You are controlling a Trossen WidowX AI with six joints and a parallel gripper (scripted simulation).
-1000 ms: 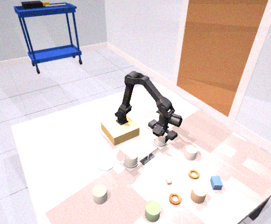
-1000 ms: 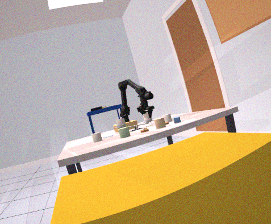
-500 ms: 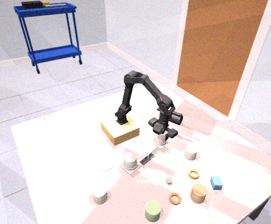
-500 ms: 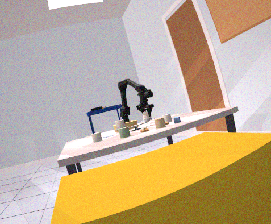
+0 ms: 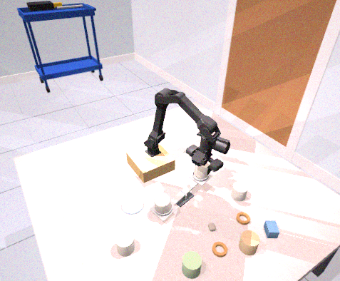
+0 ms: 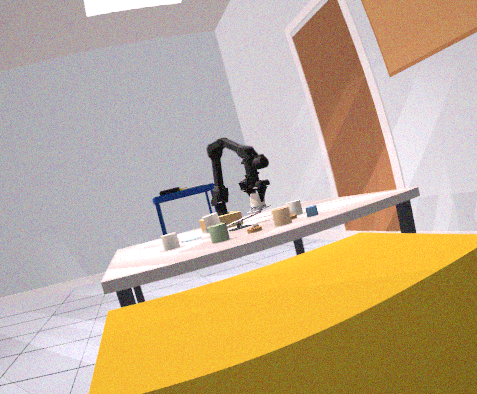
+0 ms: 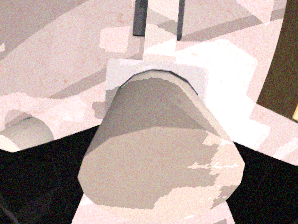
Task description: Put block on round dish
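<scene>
The grey block lies 20 mm below my gripper tip and 10 mm to the right of it. Also, from my gripper tip: dark object: 130 mm to the left, 90 mm below, 40 mm behind; then blue block: 390 mm ahead, 80 mm below, 40 mm to the left; then round white dish: 350 mm to the right, 90 mm below, 90 mm behind.
</scene>
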